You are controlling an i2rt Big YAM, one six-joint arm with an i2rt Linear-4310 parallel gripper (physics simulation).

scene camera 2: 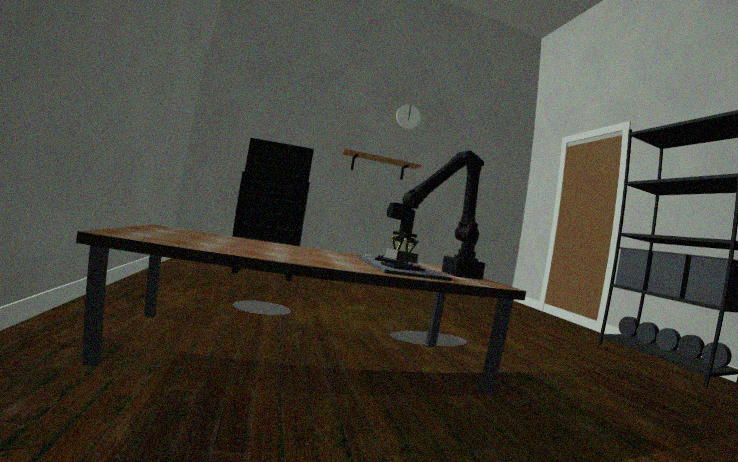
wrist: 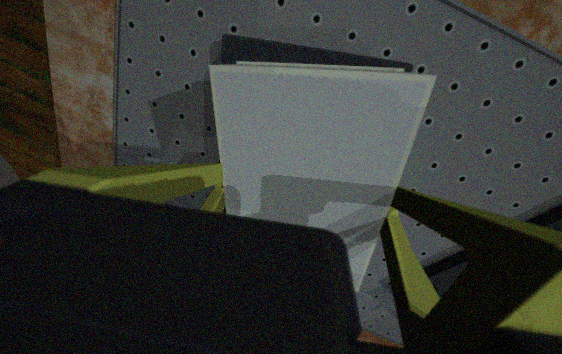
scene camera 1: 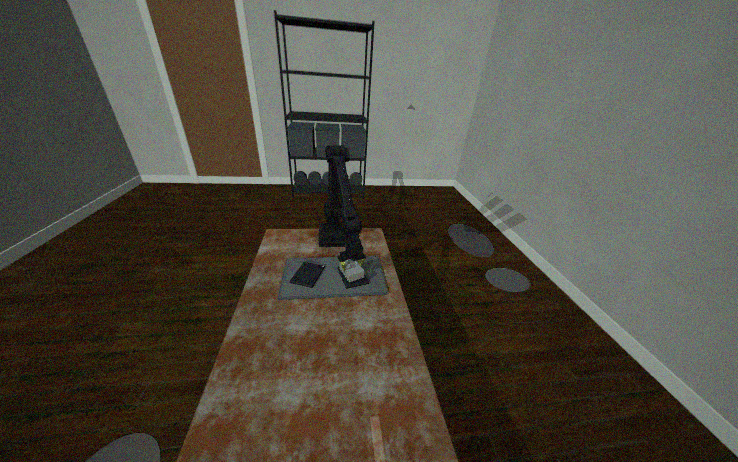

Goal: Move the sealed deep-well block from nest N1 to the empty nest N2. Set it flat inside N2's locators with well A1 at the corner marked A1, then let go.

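Where they show: gripper, fingertip midpoint: (scene camera 2: 401, 254) (wrist: 304, 182) (scene camera 1: 351, 269); arm's base, origin of the base link: (scene camera 2: 465, 259) (scene camera 1: 332, 228).
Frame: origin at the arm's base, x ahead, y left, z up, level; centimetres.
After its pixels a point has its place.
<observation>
The pale sealed deep-well block (scene camera 1: 352, 271) {z 0.6, x 41.1, y 12.7 cm} (scene camera 2: 392, 253) {z -1.1, x 42.0, y 15.7 cm} (wrist: 320, 120) {z 0.6, x 40.8, y 13.7 cm} is upright at the dark nest N1 (scene camera 1: 357, 283) {z -5.8, x 42.7, y 15.5 cm} (wrist: 310, 52) {z -5.8, x 43.1, y 15.8 cm}, the right-hand nest in scene camera 1. My gripper (scene camera 1: 351, 263) {z -1.3, x 37.2, y 12.5 cm} (scene camera 2: 404, 249) {z -1.3, x 37.2, y 12.5 cm} (wrist: 304, 182) {z -1.3, x 37.2, y 12.5 cm} is shut on the block, with a yellow finger against each side. The block covers most of the nest, and I cannot tell whether its base is seated or slightly raised. The dark nest N2 (scene camera 1: 307, 274) {z -5.8, x 36.7, y -10.3 cm} is empty, to the left in scene camera 1; a strip of its edge shows at the lower right in the wrist view. The A1 marks are not readable.
Both nests are on a grey perforated plate (scene camera 1: 333, 292) {z -7.0, x 48.0, y 3.9 cm} (wrist: 500, 82) {z -7.0, x 47.3, y 4.4 cm} on the mottled table (scene camera 1: 326, 348) {z -8.3, x 77.0, y 3.3 cm} (scene camera 2: 217, 246) {z -8.3, x 114.8, y 24.9 cm}. The arm's base (scene camera 1: 331, 235) {z -0.2, x 7.6, y -0.3 cm} (scene camera 2: 462, 265) {z -2.6, x 4.7, y 7.6 cm} stands at the table's far end in scene camera 1. A black shelf rack (scene camera 1: 325, 22) stands against the wall behind.
</observation>
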